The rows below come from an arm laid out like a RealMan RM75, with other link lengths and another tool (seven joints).
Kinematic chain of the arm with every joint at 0, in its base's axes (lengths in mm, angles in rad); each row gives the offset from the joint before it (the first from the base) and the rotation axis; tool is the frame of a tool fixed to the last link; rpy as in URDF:
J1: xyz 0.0 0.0 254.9 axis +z
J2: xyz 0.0 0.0 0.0 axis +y
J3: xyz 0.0 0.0 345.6 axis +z
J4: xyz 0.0 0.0 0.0 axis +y
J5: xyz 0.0 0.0 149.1 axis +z
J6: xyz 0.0 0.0 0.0 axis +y
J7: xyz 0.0 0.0 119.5 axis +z
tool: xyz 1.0 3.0 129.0 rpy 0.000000 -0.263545 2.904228
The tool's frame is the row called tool.
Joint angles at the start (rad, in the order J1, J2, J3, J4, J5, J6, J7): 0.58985 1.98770 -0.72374 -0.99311 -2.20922 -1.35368 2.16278
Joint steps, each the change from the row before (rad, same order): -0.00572 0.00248 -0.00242 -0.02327 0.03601 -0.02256 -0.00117; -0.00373 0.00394 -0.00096 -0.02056 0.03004 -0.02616 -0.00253; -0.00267 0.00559 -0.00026 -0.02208 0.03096 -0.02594 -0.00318; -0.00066 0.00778 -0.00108 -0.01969 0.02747 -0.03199 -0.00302; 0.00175 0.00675 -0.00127 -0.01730 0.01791 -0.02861 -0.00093
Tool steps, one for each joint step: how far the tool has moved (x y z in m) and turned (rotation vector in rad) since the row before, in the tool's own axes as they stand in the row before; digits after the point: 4 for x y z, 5 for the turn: 0.0069 -0.0071 -0.0042 0.02020 0.03005 -0.01359; 0.0059 -0.0085 -0.0030 0.02393 0.02422 -0.01616; 0.0070 -0.0092 -0.0027 0.02430 0.02669 -0.01882; 0.0062 -0.0118 -0.0010 0.03276 0.02128 -0.02140; 0.0051 -0.0102 -0.0001 0.02796 0.01307 -0.02055
